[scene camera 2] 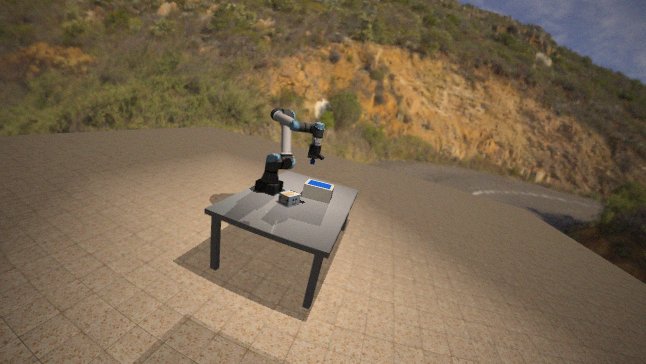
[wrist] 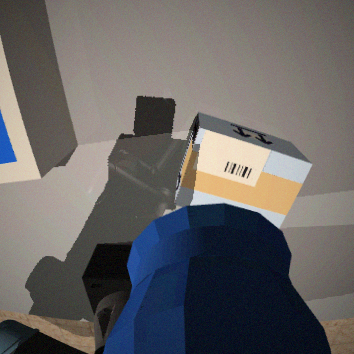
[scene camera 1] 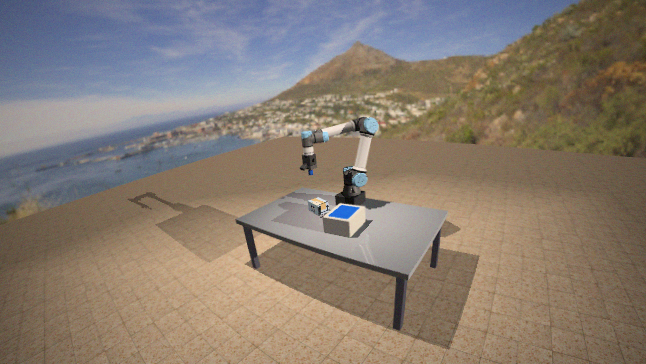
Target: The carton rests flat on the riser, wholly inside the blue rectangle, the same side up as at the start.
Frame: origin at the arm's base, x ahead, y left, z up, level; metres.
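Seen in the pictures: hand, tool point: (scene camera 2: pixel 312 163) (wrist: pixel 209 274) (scene camera 1: pixel 310 174); arm's base, link origin: (scene camera 2: pixel 269 180) (scene camera 1: pixel 351 193).
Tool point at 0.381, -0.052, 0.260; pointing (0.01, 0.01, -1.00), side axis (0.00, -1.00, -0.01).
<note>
Offsets run from my tool point to a thing's top centre, as dx, dy, dz. Level surfaces: height alone.
The carton {-0.102, -0.070, -0.260} (scene camera 1: pixel 318 206) (scene camera 2: pixel 289 198) (wrist: pixel 240 170) is a light grey-blue box with an orange band, a cream barcode label on top and black arrow marks on a side. It sits flat on the table beside the cream riser {-0.006, +0.295, -0.226} (scene camera 1: pixel 336 226) (scene camera 2: pixel 317 193) (wrist: pixel 47 95), apart from it in the wrist view. The blue rectangle {-0.006, +0.295, -0.226} (scene camera 1: pixel 344 211) (scene camera 2: pixel 319 184) (wrist: pixel 6 142) on the riser's top is bare where it shows. My blue suction cup (scene camera 1: pixel 311 172) (scene camera 2: pixel 312 161) (wrist: pixel 210 220) hangs high above the table, off and holding nothing. In the wrist view it hides the carton's near part.
The grey table {dz -0.346} (scene camera 1: pixel 395 232) (scene camera 2: pixel 300 232) (wrist: pixel 260 60) carries the carton, the riser and the arm's black base (scene camera 1: pixel 351 197) (scene camera 2: pixel 269 187). The riser stands taller than the carton. The arm's shadow falls on the table beside the carton. Tiled floor surrounds the table.
</note>
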